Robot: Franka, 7 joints.
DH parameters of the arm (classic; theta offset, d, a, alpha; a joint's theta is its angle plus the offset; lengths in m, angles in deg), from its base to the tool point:
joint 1: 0 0.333 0 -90
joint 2: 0 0 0 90
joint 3: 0 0.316 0.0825 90
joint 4: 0 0 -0.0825 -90
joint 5: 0 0.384 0 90
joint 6: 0 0 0.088 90
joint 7: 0 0.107 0 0
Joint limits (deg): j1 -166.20..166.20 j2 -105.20..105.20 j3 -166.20..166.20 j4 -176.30..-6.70 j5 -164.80..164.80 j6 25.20..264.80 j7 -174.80..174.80
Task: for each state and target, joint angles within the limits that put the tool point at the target. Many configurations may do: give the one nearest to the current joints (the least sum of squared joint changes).
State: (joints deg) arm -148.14 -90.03 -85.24 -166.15 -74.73 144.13 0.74
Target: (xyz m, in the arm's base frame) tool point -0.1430 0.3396 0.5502
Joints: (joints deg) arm -164.57 -102.06 -64.75 -150.49 -74.42 152.35 0.74
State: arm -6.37 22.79 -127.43 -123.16 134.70 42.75 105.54
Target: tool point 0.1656 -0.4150 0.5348
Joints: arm 16.08 32.23 -112.46 -134.31 126.79 31.71 105.54
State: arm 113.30 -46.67 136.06 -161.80 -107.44 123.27 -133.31
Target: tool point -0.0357 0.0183 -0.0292
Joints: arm 101.80 -71.89 166.20 -158.91 -101.93 162.19 -133.31
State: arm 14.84 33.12 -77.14 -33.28 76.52 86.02 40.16
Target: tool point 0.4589 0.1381 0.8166
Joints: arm 29.61 29.73 -72.28 -19.06 72.87 32.03 40.16
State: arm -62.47 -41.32 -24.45 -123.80 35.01 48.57 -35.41
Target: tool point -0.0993 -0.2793 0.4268
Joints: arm -75.40 -23.65 -43.09 -139.62 24.64 54.92 -35.41
